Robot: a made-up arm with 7 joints.
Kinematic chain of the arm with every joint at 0, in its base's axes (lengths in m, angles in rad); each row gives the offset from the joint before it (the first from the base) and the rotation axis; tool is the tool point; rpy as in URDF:
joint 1: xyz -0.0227 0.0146 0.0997 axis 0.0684 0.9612 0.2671
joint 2: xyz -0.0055 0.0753 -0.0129 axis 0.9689 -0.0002 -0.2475
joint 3: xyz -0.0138 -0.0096 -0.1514 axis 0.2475 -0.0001 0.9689
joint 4: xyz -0.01 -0.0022 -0.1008 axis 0.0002 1 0
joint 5: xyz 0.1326 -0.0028 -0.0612 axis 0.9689 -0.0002 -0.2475
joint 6: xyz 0.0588 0.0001 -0.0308 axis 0.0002 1 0
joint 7: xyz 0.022 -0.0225 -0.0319 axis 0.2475 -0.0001 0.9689
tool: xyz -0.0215 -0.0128 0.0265 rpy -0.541 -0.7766 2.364
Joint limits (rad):
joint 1: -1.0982..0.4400
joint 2: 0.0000..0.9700
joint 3: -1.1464..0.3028
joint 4: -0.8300..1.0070
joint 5: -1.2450..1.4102
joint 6: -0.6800..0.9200
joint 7: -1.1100..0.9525
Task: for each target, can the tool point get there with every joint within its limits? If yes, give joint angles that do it. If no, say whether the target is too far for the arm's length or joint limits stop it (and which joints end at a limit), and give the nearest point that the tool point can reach.
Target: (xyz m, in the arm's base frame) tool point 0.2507 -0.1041 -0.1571
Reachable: yes | joints -0.6298 0.0789 -0.5635 0.2440 -0.7315 0.1033 0.4188
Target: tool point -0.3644 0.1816 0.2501
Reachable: no: joint limits stop it (at a limit: joint 1, joint 2, joint 3, joint 4, joint 5, joint 6, joint 7) | nearest point -0.1280 0.0573 -0.0781 | short by 0.423 m
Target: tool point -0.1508 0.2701 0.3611
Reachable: no: joint limits stop it (at a limit: joint 1, joint 2, joint 3, joint 4, joint 5, joint 7) | nearest point 0.1798 0.1614 0.2317 | short by 0.371 m
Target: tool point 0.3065 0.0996 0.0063
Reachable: yes | joints -0.6797 0.7557 -0.1146 -0.5052 0.0849 -0.0847 0.4619
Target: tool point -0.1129 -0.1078 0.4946
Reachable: no: joint limits stop it (at a limit: joint 1, joint 2, joint 4, joint 5, joint 7) | nearest point 0.1235 -0.0651 0.1499 | short by 0.420 m
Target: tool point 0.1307 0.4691 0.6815
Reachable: no: too far | nearest point 0.2667 0.2274 0.2614 | short by 0.503 m
